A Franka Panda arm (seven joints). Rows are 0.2 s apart.
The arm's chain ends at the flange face. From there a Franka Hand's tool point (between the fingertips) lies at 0.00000 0.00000 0.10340 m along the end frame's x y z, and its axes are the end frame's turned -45 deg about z.
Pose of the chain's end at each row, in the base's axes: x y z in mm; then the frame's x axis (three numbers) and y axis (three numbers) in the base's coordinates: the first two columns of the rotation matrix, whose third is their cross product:
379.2 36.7 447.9 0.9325 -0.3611 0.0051 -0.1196 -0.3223 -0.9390
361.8 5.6 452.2 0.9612 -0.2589 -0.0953 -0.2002 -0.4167 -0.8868
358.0 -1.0 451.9 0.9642 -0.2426 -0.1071 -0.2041 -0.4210 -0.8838
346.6 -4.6 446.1 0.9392 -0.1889 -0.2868 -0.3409 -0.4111 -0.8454
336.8 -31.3 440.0 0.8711 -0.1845 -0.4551 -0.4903 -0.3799 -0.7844
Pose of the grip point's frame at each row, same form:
414.4 127.2 412.4 0.7439 -0.0274 0.6676 0.5748 -0.4832 -0.6604
381.4 95.7 405.4 0.8212 0.1116 0.5597 0.5381 -0.4777 -0.6944
375.5 89.4 404.8 0.8261 0.1261 0.5492 0.5375 -0.4692 -0.7007
350.9 87.6 399.5 0.9052 0.1571 0.3950 0.4231 -0.4243 -0.8006
333.9 62.4 396.4 0.9627 0.1382 0.2329 0.2693 -0.3991 -0.8765

